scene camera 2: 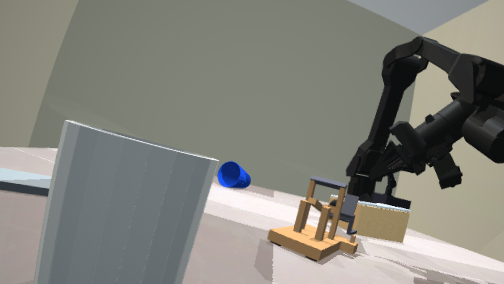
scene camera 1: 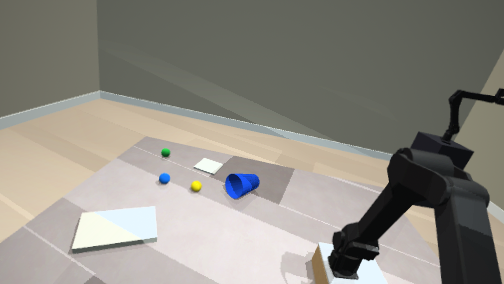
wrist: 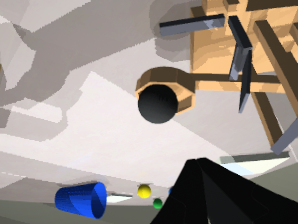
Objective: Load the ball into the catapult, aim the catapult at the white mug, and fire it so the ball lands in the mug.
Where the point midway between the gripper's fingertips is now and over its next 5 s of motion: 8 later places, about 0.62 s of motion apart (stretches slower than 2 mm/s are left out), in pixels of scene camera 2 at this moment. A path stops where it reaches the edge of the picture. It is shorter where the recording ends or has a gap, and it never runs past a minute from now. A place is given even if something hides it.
The gripper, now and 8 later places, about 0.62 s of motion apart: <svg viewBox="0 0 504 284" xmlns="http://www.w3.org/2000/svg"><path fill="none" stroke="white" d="M369 178L368 186L364 203L358 219L356 235L394 192L385 181L360 135L276 24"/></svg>
